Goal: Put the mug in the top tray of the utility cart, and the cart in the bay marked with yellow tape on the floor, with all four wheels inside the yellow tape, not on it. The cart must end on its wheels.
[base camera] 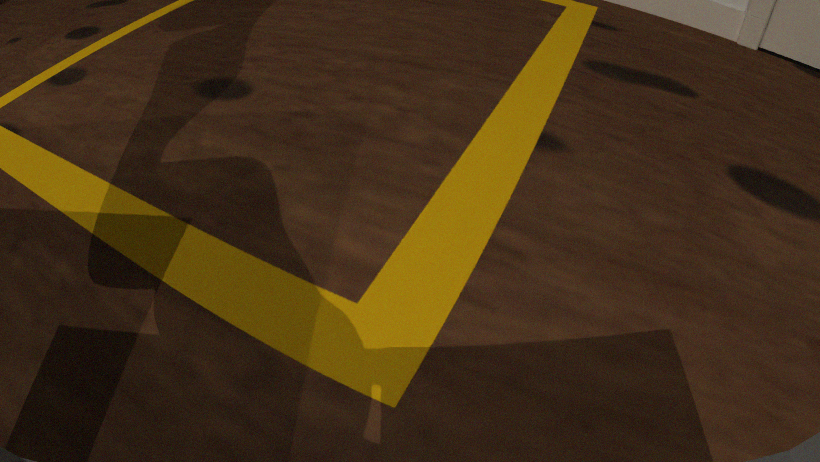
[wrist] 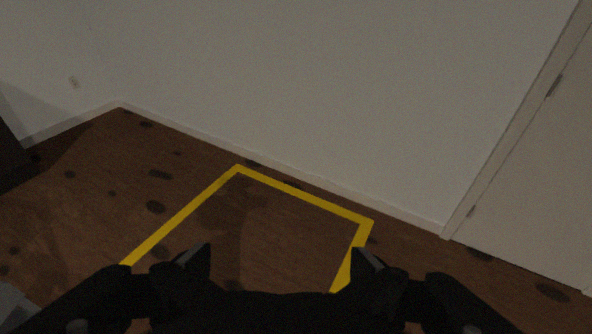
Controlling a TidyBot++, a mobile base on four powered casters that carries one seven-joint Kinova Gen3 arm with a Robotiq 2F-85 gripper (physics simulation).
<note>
In view: the gripper [wrist: 281, 261], a yellow tape bay [base camera: 375, 346] and a white door frame [wrist: 521, 208].
The yellow tape bay is seen too in the wrist view [wrist: 342, 278].
</note>
